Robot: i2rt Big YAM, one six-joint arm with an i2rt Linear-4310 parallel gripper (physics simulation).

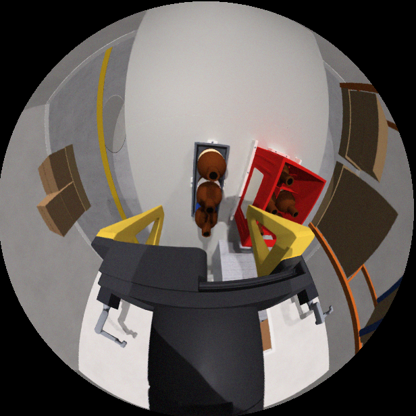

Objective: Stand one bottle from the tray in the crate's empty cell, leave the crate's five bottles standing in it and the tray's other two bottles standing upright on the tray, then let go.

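Observation:
My gripper (204, 209) is open and empty, its yellow fingers wide apart above and on the near side of the bottles. Three brown bottles stand upright in a row on the dark grey tray (220, 146): the far bottle (211, 164), the middle bottle (209, 194) and the near bottle (205, 220), which shows between the fingertips. The red crate (268, 167) is to the right, with brown bottles in its cells, among them a far one (286, 177) and a right one (286, 200). The cell right of the far one shows no bottle. My right finger hides the crate's near part.
A light grey block (235, 262) is on the near side of the crate, partly behind the right finger. Cardboard boxes (65, 172) (357, 215) are at the far left and right, beyond the table (225, 75). An orange rack (341, 272) stands at the lower right.

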